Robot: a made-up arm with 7 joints. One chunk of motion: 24 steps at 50 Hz.
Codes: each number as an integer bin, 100 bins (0 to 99) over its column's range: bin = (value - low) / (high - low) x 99, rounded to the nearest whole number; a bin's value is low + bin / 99 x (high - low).
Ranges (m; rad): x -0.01..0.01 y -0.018..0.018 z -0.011..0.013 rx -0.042..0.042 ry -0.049..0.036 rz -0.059..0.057
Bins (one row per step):
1: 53 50 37 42 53 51
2: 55 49 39 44 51 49
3: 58 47 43 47 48 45
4: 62 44 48 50 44 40
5: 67 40 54 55 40 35
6: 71 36 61 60 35 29
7: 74 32 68 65 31 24
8: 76 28 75 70 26 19
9: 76 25 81 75 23 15
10: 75 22 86 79 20 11
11: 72 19 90 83 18 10
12: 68 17 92 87 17 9
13: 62 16 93 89 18 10
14: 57 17 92 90 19 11
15: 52 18 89 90 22 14
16: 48 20 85 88 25 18
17: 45 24 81 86 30 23
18: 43 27 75 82 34 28
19: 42 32 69 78 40 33
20: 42 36 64 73 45 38
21: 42 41 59 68 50 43
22: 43 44 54 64 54 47
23: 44 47 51 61 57 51
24: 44 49 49 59 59 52
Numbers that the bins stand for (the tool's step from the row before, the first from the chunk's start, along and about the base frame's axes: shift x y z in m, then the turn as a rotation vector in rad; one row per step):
1: 0.00071 0.00018 -0.00203 -0.00636 -0.00349 0.00076
2: 0.00111 -0.00018 -0.00155 -0.00467 -0.00521 -0.00159
3: 0.00172 -0.00091 -0.00058 -0.00212 -0.00779 -0.00627
4: 0.00253 -0.00200 0.00064 0.00042 -0.01122 -0.01213
5: 0.00354 -0.00345 0.00209 0.00467 -0.01466 -0.01799
6: 0.00434 -0.00491 0.00379 0.00891 -0.01895 -0.02502
7: 0.00495 -0.00636 0.00548 0.01315 -0.02238 -0.03088
8: 0.00535 -0.00782 0.00718 0.01739 -0.02668 -0.03674
9: 0.00535 -0.00891 0.00864 0.02164 -0.02925 -0.04142
10: 0.00515 -0.01000 0.00985 0.02503 -0.03183 -0.04611
11: 0.00455 -0.01109 0.01082 0.02842 -0.03355 -0.04728
12: 0.00374 -0.01182 0.01130 0.03182 -0.03440 -0.04845
13: 0.00253 -0.01218 0.01155 0.03352 -0.03355 -0.04728
14: 0.00152 -0.01182 0.01130 0.03436 -0.03269 -0.04611
15: 0.00051 -0.01145 0.01058 0.03436 -0.03011 -0.04260
16: -0.00030 -0.01073 0.00961 0.03267 -0.02754 -0.03791
17: -0.00091 -0.00927 0.00864 0.03097 -0.02324 -0.03205
18: -0.00131 -0.00818 0.00718 0.02758 -0.01981 -0.02619
19: -0.00152 -0.00636 0.00573 0.02418 -0.01466 -0.02033
20: -0.00152 -0.00491 0.00452 0.01994 -0.01036 -0.01447
21: -0.00152 -0.00309 0.00330 0.01570 -0.00607 -0.00862
22: -0.00131 -0.00200 0.00209 0.01230 -0.00264 -0.00393
23: -0.00111 -0.00091 0.00136 0.00976 -0.00006 0.00076
24: -0.00111 -0.00018 0.00088 0.00806 0.00166 0.00193

